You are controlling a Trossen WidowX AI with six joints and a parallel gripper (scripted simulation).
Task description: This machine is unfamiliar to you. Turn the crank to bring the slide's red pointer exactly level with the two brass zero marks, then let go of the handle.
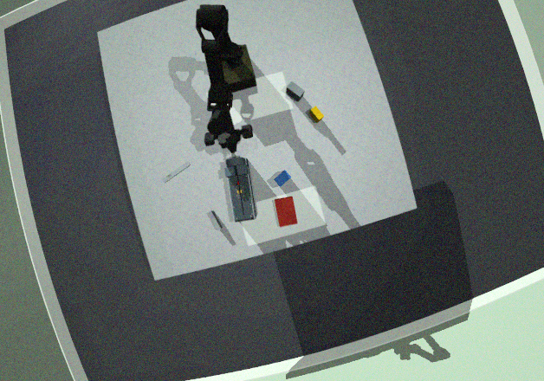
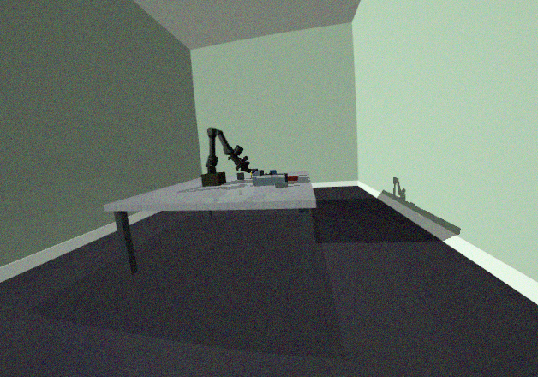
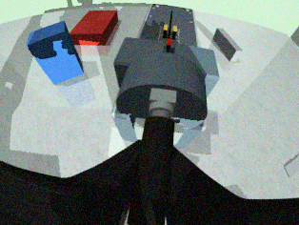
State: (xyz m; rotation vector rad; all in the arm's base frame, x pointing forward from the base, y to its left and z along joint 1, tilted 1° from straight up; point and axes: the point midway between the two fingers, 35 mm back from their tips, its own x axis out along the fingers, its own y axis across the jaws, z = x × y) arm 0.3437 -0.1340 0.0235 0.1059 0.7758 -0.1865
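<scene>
Right now my gripper tip is 2 cm below the crank handle and 2 cm past it. Also, from my gripper tip: red pointer 13 cm ahead, 3 cm to the right, 1 cm below; then blue block 18 cm ahead, 14 cm to the left, 5 cm below; then pale strip 29 cm to the right, 10 cm below, 3 cm behind.
</scene>
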